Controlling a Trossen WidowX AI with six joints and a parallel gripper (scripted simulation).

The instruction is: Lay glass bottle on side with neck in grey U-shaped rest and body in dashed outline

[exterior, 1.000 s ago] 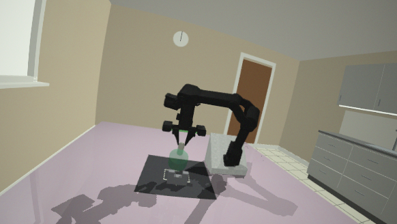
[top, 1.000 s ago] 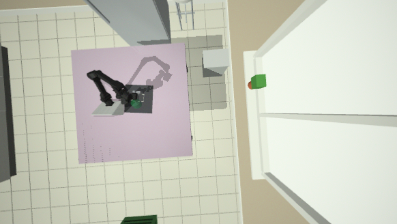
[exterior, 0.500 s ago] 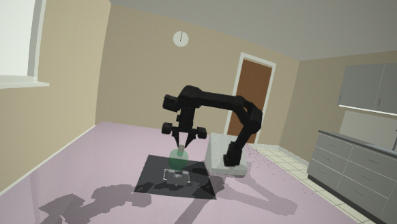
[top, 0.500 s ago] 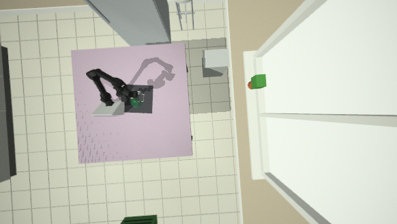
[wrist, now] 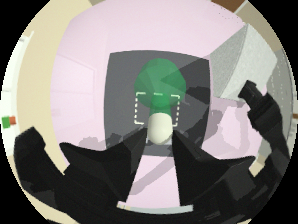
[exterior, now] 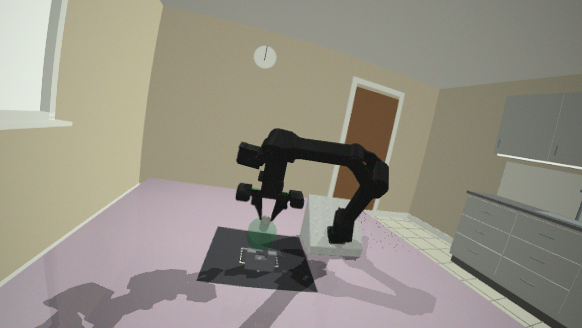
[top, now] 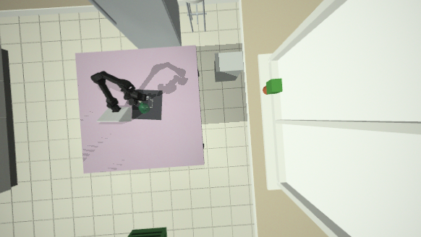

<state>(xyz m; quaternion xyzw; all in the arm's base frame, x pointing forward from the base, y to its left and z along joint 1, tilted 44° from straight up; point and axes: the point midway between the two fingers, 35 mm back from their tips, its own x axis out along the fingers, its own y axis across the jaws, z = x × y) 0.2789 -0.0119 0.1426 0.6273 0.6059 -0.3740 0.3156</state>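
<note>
My gripper tip is now 4 cm above the green glass bottle and 3 cm to the left of it. Round my gripper tip: dark mat (14 cm below, 3 cm to the right).
</note>
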